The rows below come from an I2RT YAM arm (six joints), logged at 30 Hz.
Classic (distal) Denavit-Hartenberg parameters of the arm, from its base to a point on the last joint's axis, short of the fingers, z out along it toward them. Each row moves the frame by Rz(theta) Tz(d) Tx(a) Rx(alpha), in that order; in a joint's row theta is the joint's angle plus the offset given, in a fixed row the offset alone. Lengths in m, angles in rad.
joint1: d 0.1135  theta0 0  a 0.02  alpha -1.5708
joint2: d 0  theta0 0  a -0.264  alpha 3.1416
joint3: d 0  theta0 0.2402  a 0.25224  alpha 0
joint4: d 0  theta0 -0.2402  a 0.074  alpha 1.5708
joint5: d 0  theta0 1.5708  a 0  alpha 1.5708
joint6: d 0.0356  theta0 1.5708  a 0  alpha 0
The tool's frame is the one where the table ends.
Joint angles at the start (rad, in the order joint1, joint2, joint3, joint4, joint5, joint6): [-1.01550, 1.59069, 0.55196, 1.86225, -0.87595, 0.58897]
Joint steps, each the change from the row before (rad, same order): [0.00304, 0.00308, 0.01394, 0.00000, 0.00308, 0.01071]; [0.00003, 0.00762, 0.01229, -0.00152, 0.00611, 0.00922]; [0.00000, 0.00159, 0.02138, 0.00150, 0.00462, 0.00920]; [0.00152, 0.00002, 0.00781, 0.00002, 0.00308, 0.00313]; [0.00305, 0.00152, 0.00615, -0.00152, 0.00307, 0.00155]
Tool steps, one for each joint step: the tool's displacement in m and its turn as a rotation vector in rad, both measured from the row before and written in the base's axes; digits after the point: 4 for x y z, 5 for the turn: [0.0017, -0.0013, 0.0027, 0.00141, -0.00727, 0.00602]; [0.0013, -0.0024, 0.0011, 0.00782, -0.00516, 0.00035]; [0.0012, -0.0021, 0.0050, -0.00819, -0.01386, 0.00142]; [0.0007, -0.0005, 0.0020, -0.00266, -0.00599, 0.00107]; [0.0012, -0.0004, 0.0011, -0.00004, -0.00357, 0.00184]
